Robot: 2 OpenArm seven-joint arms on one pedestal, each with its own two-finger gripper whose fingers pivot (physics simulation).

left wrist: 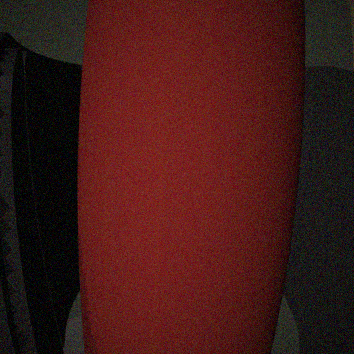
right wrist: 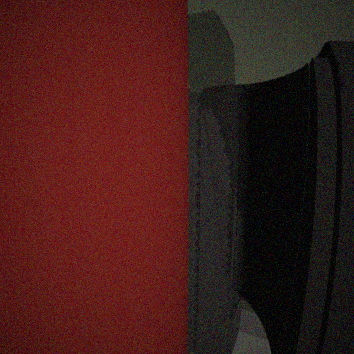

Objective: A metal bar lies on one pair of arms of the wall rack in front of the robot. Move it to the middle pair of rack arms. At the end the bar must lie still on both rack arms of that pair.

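A broad red surface, which looks like the bar (left wrist: 190,175) (right wrist: 90,175), is very close to both wrist cameras. In the left wrist view it runs top to bottom across the middle and hides the fingertips. In the right wrist view it fills the left half with a straight upright edge. My left gripper is shut with nothing between its fingers; dark parts of it show on both sides of the bar. My right gripper (right wrist: 212,150) is shut and empty, partly hidden behind the bar. Whether the bar touches either gripper is hidden. The rack arms cannot be made out.
Both views are dark and grainy. A dull grey-green background shows at the top of both views. In the right wrist view a darker upright shape or shadow (right wrist: 212,50) stands against it, beside the bar's edge. Small paler grey patches show at the bottom of both views.
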